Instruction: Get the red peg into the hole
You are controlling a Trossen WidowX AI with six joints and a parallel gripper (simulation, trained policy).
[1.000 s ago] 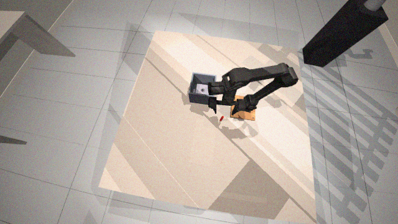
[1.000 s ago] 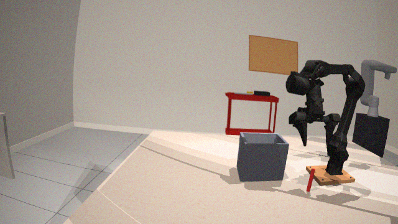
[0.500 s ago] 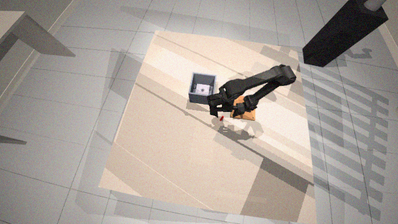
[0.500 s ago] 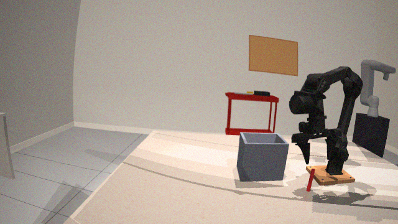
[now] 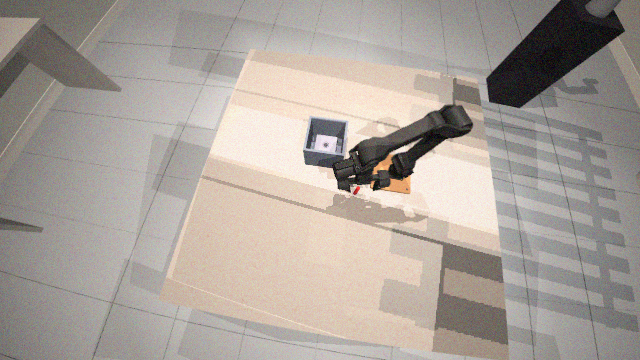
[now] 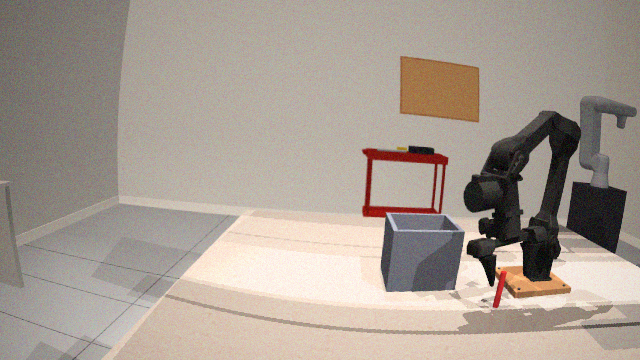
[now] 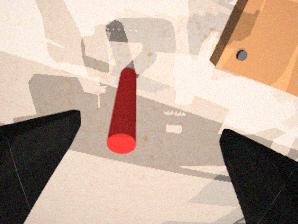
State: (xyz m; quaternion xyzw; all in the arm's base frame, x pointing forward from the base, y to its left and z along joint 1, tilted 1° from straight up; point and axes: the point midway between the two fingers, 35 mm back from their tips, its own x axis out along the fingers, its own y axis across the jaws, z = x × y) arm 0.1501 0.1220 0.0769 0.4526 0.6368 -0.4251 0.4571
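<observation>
My gripper tip is 2 cm short of the red peg and 2 cm above it. The rest, counted from my gripper tip: light grey plate 18 cm ahead, 17 cm to the right, 1 cm below.
</observation>
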